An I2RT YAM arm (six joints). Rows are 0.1 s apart.
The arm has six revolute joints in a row. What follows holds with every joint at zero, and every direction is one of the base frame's.
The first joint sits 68 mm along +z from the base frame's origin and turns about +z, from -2.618 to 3.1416 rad.
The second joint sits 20 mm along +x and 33.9 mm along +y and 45.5 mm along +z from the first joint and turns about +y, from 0 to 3.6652 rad.
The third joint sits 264 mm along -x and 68.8 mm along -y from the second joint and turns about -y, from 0 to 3.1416 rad.
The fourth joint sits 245 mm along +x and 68.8 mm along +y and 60 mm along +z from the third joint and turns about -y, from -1.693 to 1.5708 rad.
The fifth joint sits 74 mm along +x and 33.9 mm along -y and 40.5 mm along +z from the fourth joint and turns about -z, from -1.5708 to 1.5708 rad.
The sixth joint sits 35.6 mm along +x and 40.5 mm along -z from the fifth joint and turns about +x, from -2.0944 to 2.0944 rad.
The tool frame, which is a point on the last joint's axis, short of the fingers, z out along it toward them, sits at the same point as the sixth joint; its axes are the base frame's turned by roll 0, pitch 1.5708 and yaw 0 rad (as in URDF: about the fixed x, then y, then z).
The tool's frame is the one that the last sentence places.
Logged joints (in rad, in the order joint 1, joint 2, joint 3, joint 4, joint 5, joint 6), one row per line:
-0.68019, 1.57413, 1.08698, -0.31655, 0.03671, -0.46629
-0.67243, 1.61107, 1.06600, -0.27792, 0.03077, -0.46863
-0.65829, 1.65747, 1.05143, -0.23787, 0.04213, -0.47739
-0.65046, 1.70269, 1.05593, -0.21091, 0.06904, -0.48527
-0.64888, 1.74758, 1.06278, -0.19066, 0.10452, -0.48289
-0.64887, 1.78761, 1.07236, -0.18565, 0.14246, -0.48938
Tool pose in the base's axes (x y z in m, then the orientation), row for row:
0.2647, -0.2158, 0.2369, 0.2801, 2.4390, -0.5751
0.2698, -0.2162, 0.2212, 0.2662, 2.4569, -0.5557
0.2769, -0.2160, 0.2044, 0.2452, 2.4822, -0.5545
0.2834, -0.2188, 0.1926, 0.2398, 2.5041, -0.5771
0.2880, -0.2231, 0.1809, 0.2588, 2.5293, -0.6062
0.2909, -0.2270, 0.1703, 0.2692, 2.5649, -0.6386
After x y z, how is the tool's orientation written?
As a rotation vector, in radians.
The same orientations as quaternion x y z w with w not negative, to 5 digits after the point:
0.10579, 0.92116, -0.21720, 0.30511
0.10026, 0.92540, -0.20931, 0.29963
0.09187, 0.92998, -0.20775, 0.28903
0.08929, 0.93236, -0.21487, 0.27669
0.09559, 0.93418, -0.22390, 0.26086
0.09836, 0.93717, -0.23333, 0.23999

